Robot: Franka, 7 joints.
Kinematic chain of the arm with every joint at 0, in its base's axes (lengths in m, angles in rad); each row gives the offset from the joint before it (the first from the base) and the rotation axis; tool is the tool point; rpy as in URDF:
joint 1: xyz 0 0 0.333 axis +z
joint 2: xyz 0 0 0 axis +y
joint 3: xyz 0 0 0.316 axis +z
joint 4: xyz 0.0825 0 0 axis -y
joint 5: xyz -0.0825 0 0.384 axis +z
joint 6: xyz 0 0 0 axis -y
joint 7: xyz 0.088 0 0 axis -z
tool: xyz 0 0 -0.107 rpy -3.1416 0 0
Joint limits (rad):
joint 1: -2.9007..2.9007
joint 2: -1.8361..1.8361
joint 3: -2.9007..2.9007
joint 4: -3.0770..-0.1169
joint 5: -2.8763..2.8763
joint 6: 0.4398..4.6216
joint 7: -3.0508..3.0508
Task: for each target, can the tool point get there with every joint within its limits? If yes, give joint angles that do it. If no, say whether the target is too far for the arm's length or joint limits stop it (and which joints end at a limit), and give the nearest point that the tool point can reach.
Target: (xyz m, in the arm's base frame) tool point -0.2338 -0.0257 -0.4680
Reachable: no: joint limits stop it (at a limit: joint 1, joint 2) | nearest point -0.2410 -0.0323 -0.3586 | short by 0.110 m
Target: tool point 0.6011 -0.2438 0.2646
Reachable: yes | joints 1.6050 -1.4221 -1.8196 -1.8489 1.5078 2.1415 2.3069
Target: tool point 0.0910 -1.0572 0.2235
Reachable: no: too far | nearest point 0.0732 -0.8502 0.2449 | short by 0.209 m
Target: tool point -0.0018 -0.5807 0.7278
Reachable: yes | joints 1.0324 -1.4209 -0.9542 -0.9136 0.6938 1.1099 0.0814
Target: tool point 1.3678 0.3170 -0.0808
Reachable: no: too far | nearest point 0.8017 0.1858 0.0905 | short by 0.606 m
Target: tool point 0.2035 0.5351 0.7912
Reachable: yes | joints 2.4507 0.9221 -1.9701 -1.5180 1.6703 2.6220 2.0995
